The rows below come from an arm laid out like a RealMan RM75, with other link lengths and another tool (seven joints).
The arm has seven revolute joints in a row. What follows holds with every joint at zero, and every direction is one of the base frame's. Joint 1 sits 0.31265 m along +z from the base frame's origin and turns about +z. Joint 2 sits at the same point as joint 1 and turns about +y. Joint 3 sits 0.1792 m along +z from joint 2 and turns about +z. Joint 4 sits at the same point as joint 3 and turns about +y. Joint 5 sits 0.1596 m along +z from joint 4 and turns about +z. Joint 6 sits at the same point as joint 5 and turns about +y. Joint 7 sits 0.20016 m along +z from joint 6 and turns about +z. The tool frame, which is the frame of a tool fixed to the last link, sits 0.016 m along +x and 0.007 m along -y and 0.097 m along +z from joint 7; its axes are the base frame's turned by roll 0, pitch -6.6 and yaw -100.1 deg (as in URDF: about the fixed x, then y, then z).
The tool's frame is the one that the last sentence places.
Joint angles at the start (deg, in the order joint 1, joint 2, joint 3, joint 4, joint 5, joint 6, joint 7):
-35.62, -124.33, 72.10, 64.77, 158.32, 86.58, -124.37
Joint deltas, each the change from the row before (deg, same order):
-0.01, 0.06, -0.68, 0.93, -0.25, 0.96, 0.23
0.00, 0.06, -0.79, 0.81, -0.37, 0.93, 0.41
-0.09, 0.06, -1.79, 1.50, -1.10, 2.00, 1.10
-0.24, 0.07, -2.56, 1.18, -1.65, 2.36, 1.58
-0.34, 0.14, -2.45, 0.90, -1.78, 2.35, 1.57
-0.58, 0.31, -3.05, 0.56, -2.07, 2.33, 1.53
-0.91, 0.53, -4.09, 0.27, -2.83, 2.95, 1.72
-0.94, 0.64, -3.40, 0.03, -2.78, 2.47, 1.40
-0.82, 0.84, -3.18, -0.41, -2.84, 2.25, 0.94
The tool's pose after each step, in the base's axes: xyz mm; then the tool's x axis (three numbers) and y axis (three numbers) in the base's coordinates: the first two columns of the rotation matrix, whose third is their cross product. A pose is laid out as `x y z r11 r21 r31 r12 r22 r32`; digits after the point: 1 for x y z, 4 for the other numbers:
-240.4 287.7 -48.8 -0.5741 0.7711 0.2754 0.7004 0.6367 -0.3225
-237.0 288.0 -47.0 -0.5758 0.7719 0.2695 0.7050 0.6357 -0.3145
-228.2 287.7 -44.6 -0.5792 0.7761 0.2496 0.7177 0.6306 -0.2954
-216.9 286.2 -42.7 -0.5862 0.7804 0.2176 0.7329 0.6253 -0.2680
-205.2 284.0 -40.9 -0.5898 0.7866 0.1826 0.7487 0.6174 -0.2412
-191.9 283.6 -37.8 -0.5947 0.7904 0.1468 0.7639 0.6125 -0.2033
-173.8 283.3 -33.0 -0.5996 0.7942 0.0989 0.7803 0.6076 -0.1486
-156.3 283.8 -27.8 -0.5945 0.8021 0.0564 0.7963 0.5971 -0.0966
-140.1 284.2 -21.5 -0.5917 0.8060 0.0158 0.8050 0.5917 -0.0436

